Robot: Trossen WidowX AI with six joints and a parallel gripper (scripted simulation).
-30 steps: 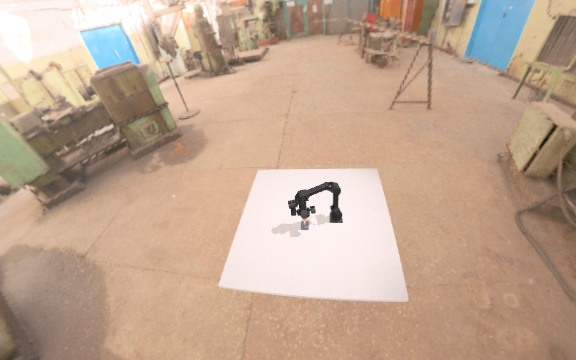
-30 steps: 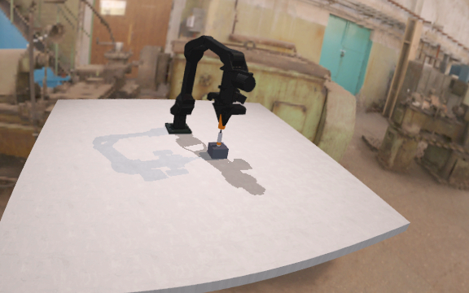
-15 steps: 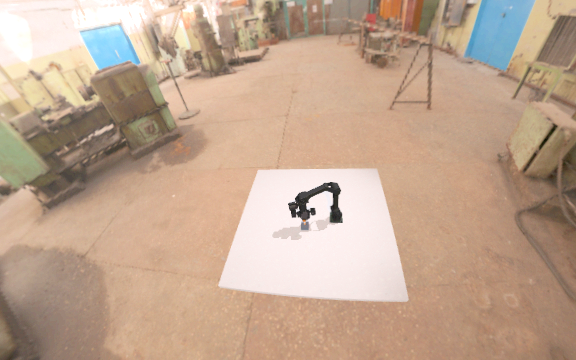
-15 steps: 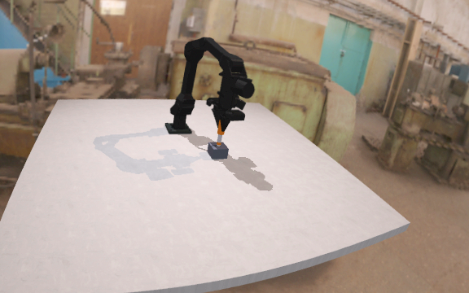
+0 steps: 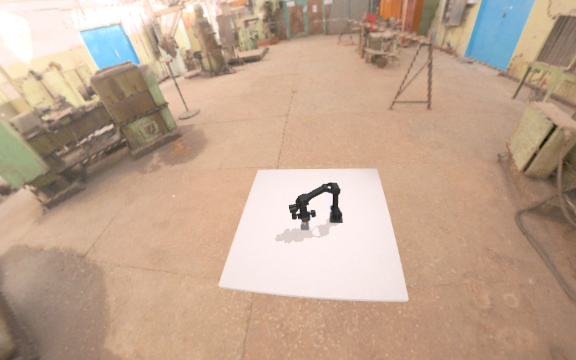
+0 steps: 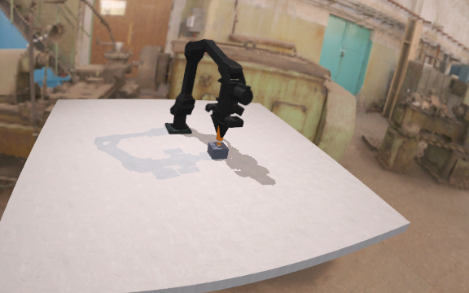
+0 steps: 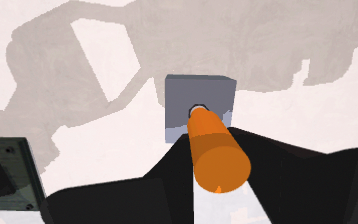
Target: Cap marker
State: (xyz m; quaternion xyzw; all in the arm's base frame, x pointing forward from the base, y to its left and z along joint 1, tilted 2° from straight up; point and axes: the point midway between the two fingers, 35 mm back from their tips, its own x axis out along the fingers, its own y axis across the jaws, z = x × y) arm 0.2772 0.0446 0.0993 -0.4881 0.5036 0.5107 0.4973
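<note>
The orange cap lies 1 cm above my gripper tip. Round my gripper tip: grey-blue holder block (6 cm below).
</note>
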